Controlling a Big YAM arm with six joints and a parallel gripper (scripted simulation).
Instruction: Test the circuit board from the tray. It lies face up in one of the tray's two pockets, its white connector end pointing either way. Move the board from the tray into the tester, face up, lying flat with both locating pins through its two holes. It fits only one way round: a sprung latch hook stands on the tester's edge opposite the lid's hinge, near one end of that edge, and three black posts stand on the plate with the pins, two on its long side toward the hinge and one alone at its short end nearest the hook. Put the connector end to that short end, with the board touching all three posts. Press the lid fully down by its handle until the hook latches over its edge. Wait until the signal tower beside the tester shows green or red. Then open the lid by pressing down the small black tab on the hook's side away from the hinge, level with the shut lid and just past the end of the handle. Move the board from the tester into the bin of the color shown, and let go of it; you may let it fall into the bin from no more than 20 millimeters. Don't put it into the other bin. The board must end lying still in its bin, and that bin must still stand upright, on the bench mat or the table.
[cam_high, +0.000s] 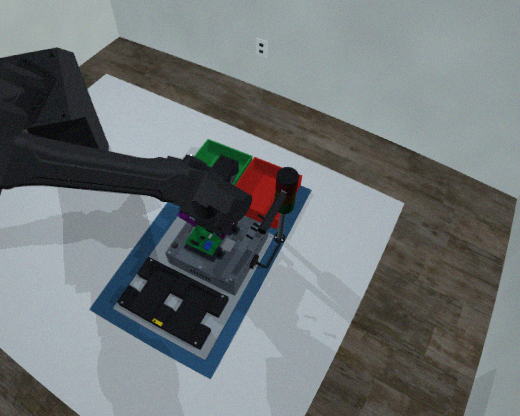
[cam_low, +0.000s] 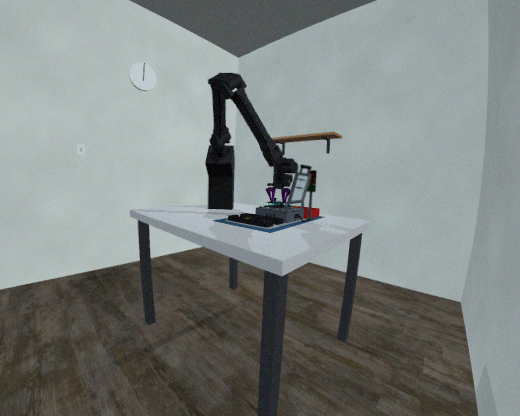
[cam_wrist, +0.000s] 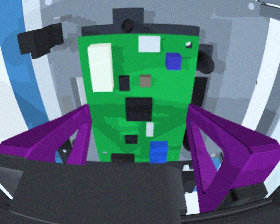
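My gripper is now right at the green circuit board. From my hand the other things lie so: black latch hook: 50 mm behind, 70 mm to the left; red bin: 90 mm ahead, 190 mm to the left, 80 mm below; tester lid: 120 mm ahead, 30 mm to the right, 90 mm above.
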